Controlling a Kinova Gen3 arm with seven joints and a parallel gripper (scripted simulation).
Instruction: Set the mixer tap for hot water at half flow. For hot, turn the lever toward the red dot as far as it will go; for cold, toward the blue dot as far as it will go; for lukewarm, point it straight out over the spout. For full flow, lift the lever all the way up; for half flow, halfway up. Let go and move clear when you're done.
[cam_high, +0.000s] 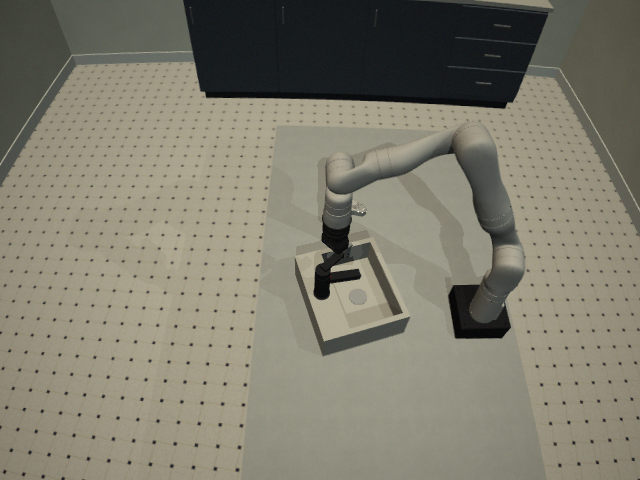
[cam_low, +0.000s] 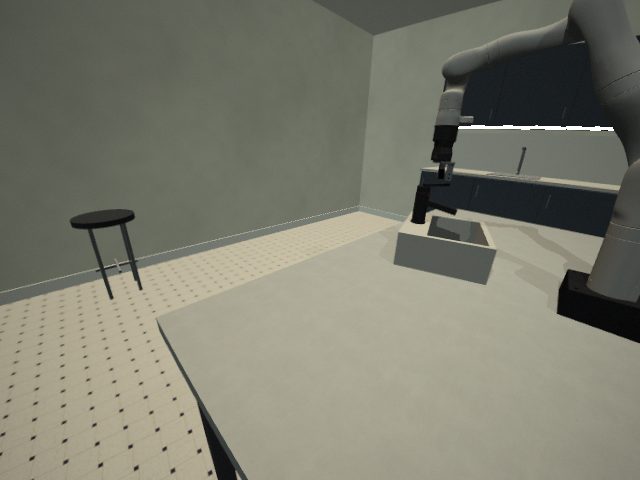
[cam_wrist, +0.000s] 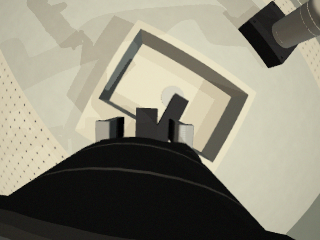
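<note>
The lever lies 2 cm ahead of my hand, 2 cm to the left of it and 4 cm below it. From my hand the other things lie so: sink basin: 6 cm behind, 27 cm below.
</note>
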